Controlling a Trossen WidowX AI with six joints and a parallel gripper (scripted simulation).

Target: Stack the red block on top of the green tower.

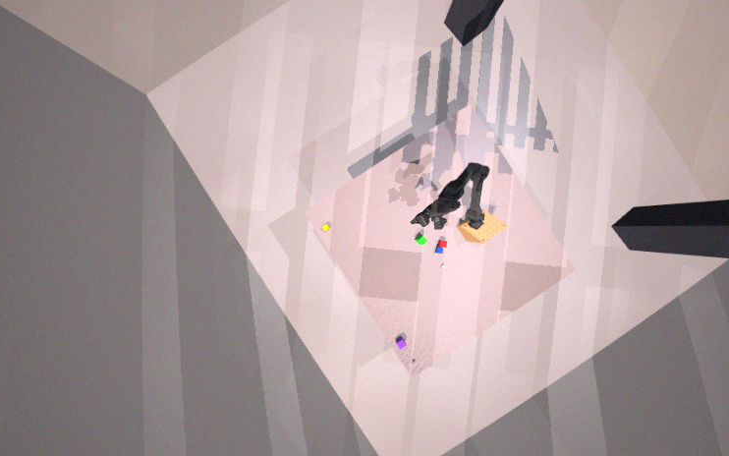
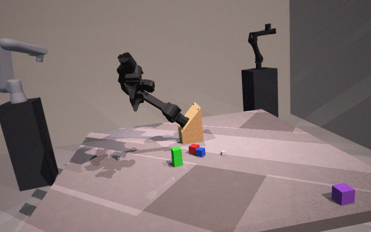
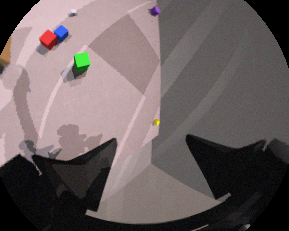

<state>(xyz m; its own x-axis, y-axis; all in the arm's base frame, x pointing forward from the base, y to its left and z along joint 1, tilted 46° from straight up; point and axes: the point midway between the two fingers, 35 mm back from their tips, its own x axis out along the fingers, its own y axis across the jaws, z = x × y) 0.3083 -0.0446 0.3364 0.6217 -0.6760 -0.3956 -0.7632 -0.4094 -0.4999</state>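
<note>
The red block lies 10 cm behind my gripper tip, 27 cm to the left of it and 29 cm below it. Also, from my gripper tip: small white cube (2 cm behind, 39 cm to the left, 30 cm below); yellow block (41 cm ahead, 28 cm to the right, 29 cm below); blue block (6 cm behind, 29 cm to the left, 29 cm below).
</note>
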